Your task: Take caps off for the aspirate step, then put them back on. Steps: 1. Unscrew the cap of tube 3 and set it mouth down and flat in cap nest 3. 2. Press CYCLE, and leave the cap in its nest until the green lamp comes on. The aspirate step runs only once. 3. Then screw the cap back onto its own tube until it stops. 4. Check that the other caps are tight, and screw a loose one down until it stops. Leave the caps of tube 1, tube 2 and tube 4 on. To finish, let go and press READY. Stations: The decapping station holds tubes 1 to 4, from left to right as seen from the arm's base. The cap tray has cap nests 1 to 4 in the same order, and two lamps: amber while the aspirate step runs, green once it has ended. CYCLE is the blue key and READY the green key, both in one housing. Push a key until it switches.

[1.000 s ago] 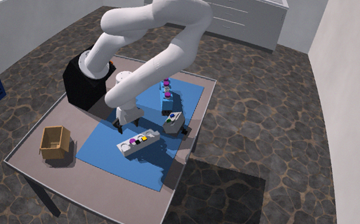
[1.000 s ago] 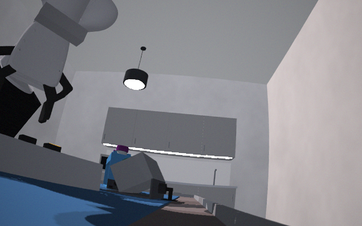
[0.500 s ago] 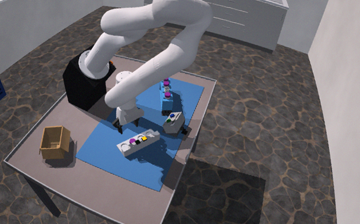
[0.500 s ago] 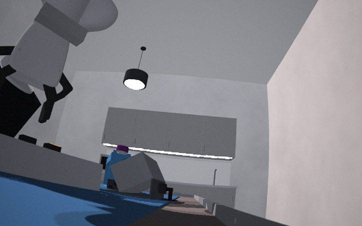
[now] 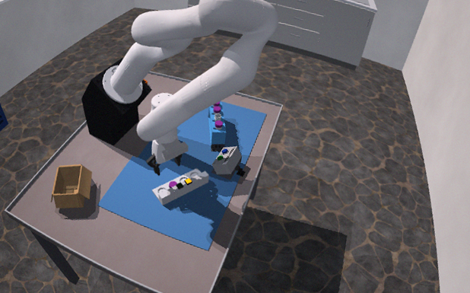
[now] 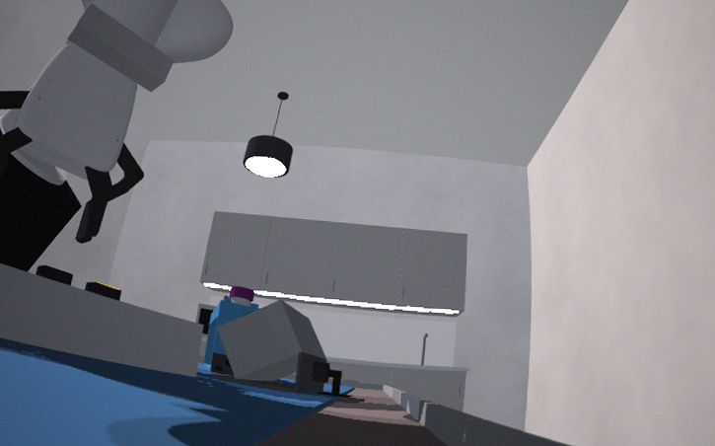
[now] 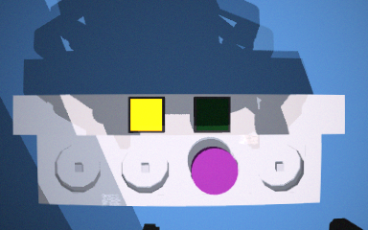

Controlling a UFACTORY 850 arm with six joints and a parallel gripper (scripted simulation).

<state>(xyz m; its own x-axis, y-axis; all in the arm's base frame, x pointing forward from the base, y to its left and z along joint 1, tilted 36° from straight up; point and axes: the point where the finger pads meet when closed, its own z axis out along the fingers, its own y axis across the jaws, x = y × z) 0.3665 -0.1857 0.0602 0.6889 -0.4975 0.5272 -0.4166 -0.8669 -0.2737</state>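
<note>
My gripper is now 3 cm short of the magenta cap, 1 cm to the left of it and 9 cm above it. From my hand the other things lie so: grey key housing (17 cm ahead, 19 cm to the left, 5 cm below); then blue key (16 cm ahead, 21 cm to the left, 4 cm below); then green key (15 cm ahead, 17 cm to the left, 4 cm below).
</note>
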